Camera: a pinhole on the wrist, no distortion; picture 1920 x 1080 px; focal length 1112.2 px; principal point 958.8 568.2 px. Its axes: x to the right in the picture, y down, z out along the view. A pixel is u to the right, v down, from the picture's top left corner.
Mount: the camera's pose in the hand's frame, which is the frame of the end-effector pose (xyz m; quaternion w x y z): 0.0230 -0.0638 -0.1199 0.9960 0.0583 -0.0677 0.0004
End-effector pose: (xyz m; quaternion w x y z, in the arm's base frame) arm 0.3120 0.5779 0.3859 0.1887 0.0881 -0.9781 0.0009
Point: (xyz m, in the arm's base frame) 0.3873 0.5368 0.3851
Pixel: 186 805
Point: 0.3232 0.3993 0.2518
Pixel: 885 195
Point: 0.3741 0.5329 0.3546
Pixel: 422 759
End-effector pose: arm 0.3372 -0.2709 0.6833 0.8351 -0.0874 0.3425 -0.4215
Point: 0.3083 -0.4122 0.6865
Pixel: 1791 274
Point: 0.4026 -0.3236 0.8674
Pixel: 938 672
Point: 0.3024 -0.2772 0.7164
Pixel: 674 902
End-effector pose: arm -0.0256 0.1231 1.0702 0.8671 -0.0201 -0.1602 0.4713
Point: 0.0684 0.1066 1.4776
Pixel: 1388 469
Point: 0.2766 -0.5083 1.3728
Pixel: outside the picture
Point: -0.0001 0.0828 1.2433
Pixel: 1117 653
